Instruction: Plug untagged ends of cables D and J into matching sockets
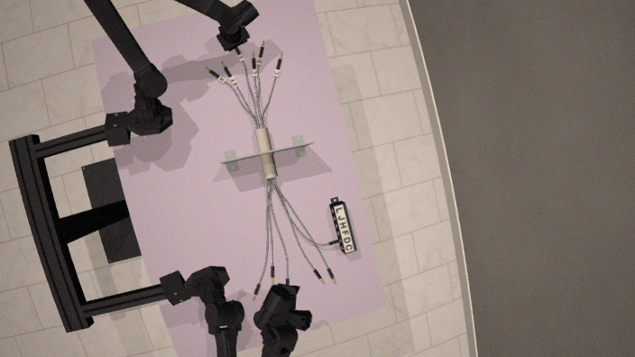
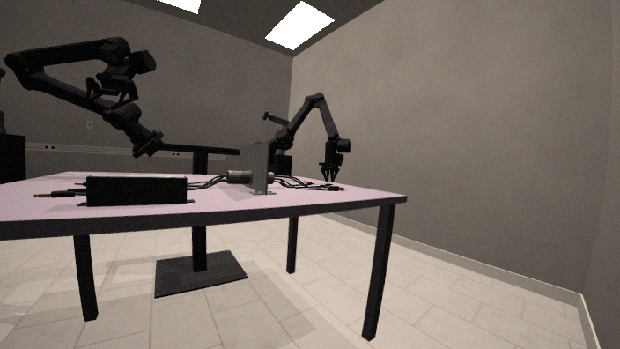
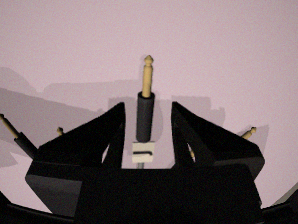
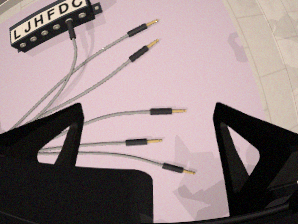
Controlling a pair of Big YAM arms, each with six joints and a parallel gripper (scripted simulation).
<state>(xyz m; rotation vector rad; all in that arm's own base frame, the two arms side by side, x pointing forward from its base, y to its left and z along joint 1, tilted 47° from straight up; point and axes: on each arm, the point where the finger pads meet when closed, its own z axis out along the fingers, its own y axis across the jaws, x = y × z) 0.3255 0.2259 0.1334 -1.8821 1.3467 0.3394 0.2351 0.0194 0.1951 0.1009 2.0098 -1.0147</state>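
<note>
Now: left hand 20 mm above the tagged plug and 10 mm to the left of it. Round my left hand: untagged cable plug 890 mm to the right, 140 mm behind, 20 mm below.
Now: right hand 250 mm above the untagged cable plug, 60 mm past it and 20 mm to the right of it. Also, from my right hand: tagged plug: 890 mm to the left, 250 mm below, 90 mm ahead.
</note>
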